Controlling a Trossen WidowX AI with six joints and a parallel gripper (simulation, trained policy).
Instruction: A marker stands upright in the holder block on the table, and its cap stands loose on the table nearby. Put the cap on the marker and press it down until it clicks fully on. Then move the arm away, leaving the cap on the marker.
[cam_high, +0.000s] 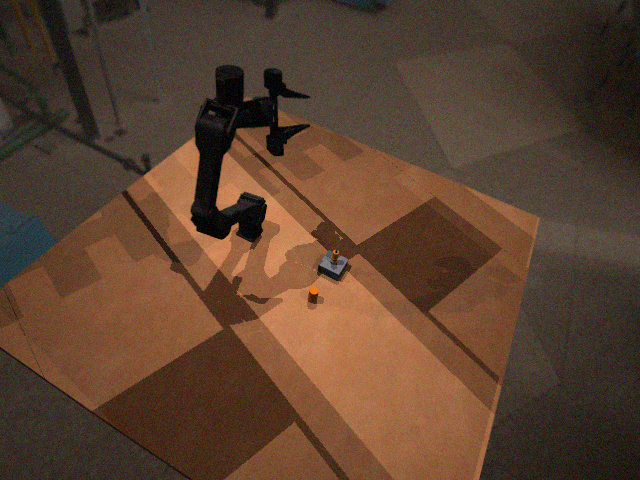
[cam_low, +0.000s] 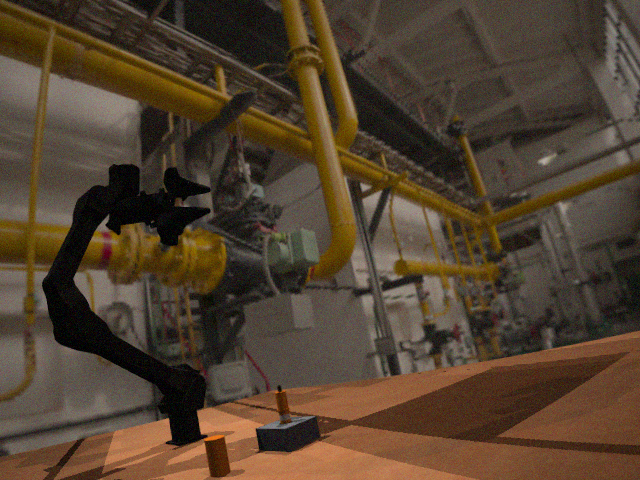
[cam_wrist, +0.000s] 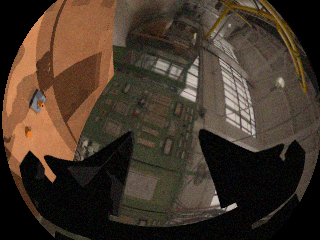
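My gripper tip is now 15 cm short of the orange cap, 16 cm to the left of it and 46 cm above it. The rest, counted from my gripper tip: orange marker (15 cm ahead, 3 cm to the right, 41 cm below); holder block (15 cm ahead, 3 cm to the right, 46 cm below).
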